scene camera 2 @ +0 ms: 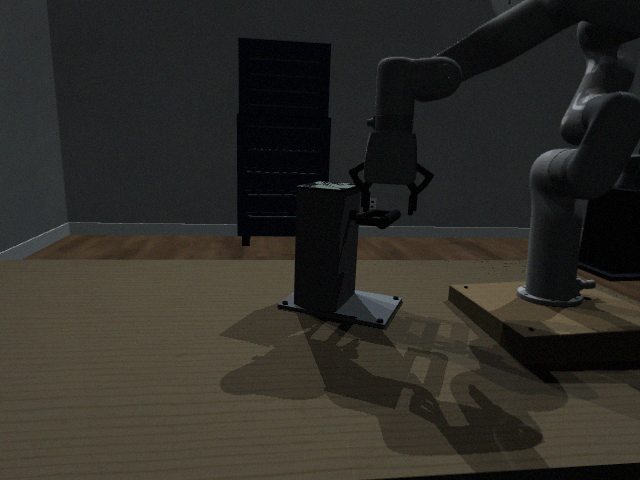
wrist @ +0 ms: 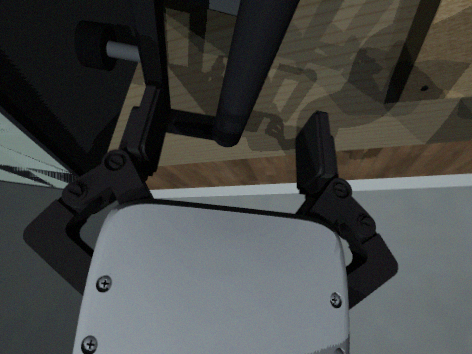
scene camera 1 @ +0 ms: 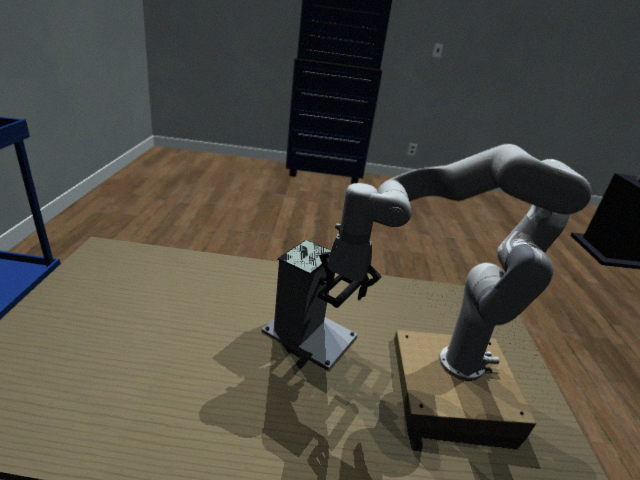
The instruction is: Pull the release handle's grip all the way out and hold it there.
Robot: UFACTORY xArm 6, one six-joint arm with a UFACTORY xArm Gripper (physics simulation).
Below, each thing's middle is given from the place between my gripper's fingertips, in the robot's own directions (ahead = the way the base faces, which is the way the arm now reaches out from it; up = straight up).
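Grey bolted base plate point(scene camera 2: 372, 309): 70 mm ahead of my hand, 60 mm to the right of it, 220 mm below it.
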